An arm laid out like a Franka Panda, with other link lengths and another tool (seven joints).
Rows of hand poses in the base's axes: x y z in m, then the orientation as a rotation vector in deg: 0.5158 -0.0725 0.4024 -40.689 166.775 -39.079; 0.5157 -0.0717 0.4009 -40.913 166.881 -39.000; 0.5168 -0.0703 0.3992 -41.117 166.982 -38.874; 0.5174 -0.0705 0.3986 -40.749 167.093 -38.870; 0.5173 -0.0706 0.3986 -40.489 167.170 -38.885; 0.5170 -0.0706 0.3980 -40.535 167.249 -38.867; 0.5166 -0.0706 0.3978 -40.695 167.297 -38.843; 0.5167 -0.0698 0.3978 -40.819 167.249 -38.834; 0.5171 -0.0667 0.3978 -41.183 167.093 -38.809; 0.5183 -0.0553 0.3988 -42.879 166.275 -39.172; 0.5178 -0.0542 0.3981 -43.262 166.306 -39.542; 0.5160 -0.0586 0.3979 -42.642 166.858 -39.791
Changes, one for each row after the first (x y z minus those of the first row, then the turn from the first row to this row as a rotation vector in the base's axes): -0.0001 0.0008 -0.0015 0.028 0.171 0.094; 0.0010 0.0022 -0.0032 0.090 0.329 0.182; 0.0016 0.0020 -0.0038 0.112 0.296 -0.065; 0.0015 0.0019 -0.0038 0.116 0.273 -0.240; 0.0012 0.0019 -0.0044 0.119 0.360 -0.241; 0.0008 0.0019 -0.0046 0.120 0.459 -0.166; 0.0009 0.0027 -0.0046 0.120 0.460 -0.078; 0.0013 0.0058 -0.0046 0.120 0.449 0.185; 0.0025 0.0172 -0.0036 -0.194 0.353 1.407; 0.0020 0.0183 -0.0043 -0.471 0.544 1.583; 0.0002 0.0139 -0.0045 -0.626 0.823 1.018
